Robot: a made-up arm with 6 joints. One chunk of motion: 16 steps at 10 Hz.
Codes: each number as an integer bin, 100 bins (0 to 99) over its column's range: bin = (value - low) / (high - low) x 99, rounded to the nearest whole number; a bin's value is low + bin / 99 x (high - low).
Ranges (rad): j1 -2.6..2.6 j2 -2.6..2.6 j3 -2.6..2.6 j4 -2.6..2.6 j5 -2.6..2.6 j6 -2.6..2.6
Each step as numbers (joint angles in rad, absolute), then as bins.
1 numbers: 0.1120 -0.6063 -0.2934 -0.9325 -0.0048 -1.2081
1 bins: 52 38 44 32 49 26
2 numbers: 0.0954 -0.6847 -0.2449 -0.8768 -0.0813 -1.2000
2 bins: 51 36 45 33 48 27
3 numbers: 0.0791 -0.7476 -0.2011 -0.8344 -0.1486 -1.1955
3 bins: 51 35 46 34 47 27
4 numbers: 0.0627 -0.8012 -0.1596 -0.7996 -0.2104 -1.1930
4 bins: 51 34 46 34 45 27
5 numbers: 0.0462 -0.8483 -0.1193 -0.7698 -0.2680 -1.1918
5 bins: 50 33 47 35 44 27
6 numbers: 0.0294 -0.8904 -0.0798 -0.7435 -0.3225 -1.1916
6 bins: 50 33 48 35 43 27
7 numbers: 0.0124 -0.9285 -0.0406 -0.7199 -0.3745 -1.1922
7 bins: 50 32 49 36 42 27
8 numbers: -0.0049 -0.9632 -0.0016 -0.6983 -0.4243 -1.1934
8 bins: 49 31 49 36 41 27
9 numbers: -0.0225 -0.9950 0.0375 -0.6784 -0.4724 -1.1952
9 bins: 49 31 50 37 41 27
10 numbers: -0.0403 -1.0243 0.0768 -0.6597 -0.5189 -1.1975
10 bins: 49 30 51 37 40 27
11 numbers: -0.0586 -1.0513 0.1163 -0.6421 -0.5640 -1.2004
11 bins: 48 29 52 37 39 27
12 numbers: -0.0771 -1.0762 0.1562 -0.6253 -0.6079 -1.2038
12 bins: 48 29 52 38 38 27
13 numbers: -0.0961 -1.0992 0.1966 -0.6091 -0.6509 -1.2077
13 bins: 48 29 53 38 37 27
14 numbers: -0.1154 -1.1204 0.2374 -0.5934 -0.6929 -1.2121
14 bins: 47 28 54 38 36 26
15 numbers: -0.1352 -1.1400 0.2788 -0.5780 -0.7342 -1.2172
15 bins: 47 28 55 38 36 26
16 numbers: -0.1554 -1.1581 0.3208 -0.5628 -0.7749 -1.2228
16 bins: 47 27 56 39 35 26
